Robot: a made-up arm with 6 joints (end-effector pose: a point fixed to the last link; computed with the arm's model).
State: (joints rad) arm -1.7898 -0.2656 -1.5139 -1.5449 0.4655 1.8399
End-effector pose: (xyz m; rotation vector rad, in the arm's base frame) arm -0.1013 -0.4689 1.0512 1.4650 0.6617 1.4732
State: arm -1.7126 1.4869 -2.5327 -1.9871 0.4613 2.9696
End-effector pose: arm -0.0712 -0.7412 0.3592 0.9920 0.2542 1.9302
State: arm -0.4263 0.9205 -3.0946 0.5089 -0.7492 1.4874
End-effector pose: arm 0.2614 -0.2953 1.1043 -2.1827 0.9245 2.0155
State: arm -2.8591 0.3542 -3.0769 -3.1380 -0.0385 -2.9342
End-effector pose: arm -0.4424 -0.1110 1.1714 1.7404 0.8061 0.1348
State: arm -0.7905 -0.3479 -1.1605 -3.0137 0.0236 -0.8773
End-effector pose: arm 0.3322 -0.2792 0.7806 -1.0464 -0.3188 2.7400
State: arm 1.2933 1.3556 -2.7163 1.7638 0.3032 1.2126
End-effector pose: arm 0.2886 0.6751 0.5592 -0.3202 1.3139 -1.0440
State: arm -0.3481 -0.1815 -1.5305 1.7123 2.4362 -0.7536
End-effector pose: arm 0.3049 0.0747 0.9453 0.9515 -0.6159 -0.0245
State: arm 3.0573 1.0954 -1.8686 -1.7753 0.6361 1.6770
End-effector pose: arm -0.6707 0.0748 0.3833 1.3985 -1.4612 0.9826
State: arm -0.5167 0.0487 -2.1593 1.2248 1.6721 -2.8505
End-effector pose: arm 0.4593 -0.1310 1.0932 0.2652 -2.6856 1.2007
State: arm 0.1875 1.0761 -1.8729 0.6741 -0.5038 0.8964
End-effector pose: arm 0.6887 -0.0588 0.5694 -0.0864 -0.3868 -2.3848
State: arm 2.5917 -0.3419 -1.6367 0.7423 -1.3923 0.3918
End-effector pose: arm 0.0219 0.2067 1.1206 1.2509 0.7898 -1.1453
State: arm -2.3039 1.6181 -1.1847 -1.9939 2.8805 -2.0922
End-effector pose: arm -0.4413 -0.1582 0.3013 1.6440 0.8638 0.3750
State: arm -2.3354 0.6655 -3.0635 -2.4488 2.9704 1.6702
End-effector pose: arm -0.2151 -0.0379 0.9945 -0.2161 -0.5949 -1.0607
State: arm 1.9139 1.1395 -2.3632 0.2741 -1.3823 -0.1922
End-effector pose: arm -0.0388 0.5320 0.8367 1.6586 -1.0979 -1.0690
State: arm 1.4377 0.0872 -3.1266 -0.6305 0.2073 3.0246
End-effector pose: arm -0.0612 -0.0553 1.3444 1.3398 1.2998 -0.4515
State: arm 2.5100 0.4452 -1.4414 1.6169 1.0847 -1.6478
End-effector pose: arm -0.5293 0.3385 0.5559 1.3360 0.0231 1.4737
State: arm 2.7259 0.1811 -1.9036 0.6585 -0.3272 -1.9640
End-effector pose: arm -0.3336 0.3739 1.1433 2.3620 -1.8118 0.0344
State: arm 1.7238 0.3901 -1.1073 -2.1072 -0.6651 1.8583
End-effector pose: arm -0.2066 0.3241 0.5594 0.5156 -0.8606 1.0671
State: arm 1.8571 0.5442 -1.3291 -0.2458 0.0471 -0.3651
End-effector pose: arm -0.1299 0.6602 0.6405 0.7654 -1.6334 0.9950
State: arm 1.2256 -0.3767 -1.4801 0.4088 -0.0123 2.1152
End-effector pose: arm 0.1917 0.2760 1.2069 0.4925 1.0177 -1.1025
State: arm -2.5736 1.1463 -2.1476 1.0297 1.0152 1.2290
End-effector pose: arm -0.5662 -0.3934 0.4354 -0.9574 -0.9082 1.5330
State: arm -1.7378 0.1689 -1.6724 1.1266 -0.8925 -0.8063
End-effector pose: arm -0.3491 -0.3479 0.9481 1.4651 0.5326 1.1517
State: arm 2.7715 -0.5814 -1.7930 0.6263 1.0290 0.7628
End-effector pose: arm -0.2335 0.0924 1.1799 0.6059 0.1443 1.0207
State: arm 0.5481 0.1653 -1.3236 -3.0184 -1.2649 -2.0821
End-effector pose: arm 0.1406 0.1173 0.6722 -1.2283 -0.1073 -0.9910
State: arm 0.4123 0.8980 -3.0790 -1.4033 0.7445 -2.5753
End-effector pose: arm 0.5617 0.2249 1.1096 1.5153 0.6346 -2.3544
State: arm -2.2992 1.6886 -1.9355 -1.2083 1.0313 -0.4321
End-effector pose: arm -0.4367 -0.3001 0.0873 -0.8728 0.7304 -0.7949
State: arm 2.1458 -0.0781 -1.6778 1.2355 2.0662 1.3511
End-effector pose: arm -0.3211 0.1988 0.9288 -1.1548 -0.1321 1.1322
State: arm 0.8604 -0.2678 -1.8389 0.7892 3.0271 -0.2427
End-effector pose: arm 0.0737 0.1084 0.8736 -0.3180 -0.2105 1.3259
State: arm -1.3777 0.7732 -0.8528 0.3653 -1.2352 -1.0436
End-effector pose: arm -0.0905 -0.5537 0.5951 -2.4385 -0.8795 -0.9381
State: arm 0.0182 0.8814 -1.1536 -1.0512 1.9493 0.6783
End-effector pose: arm 0.3519 -0.2307 0.4274 -2.4583 0.0278 0.6002
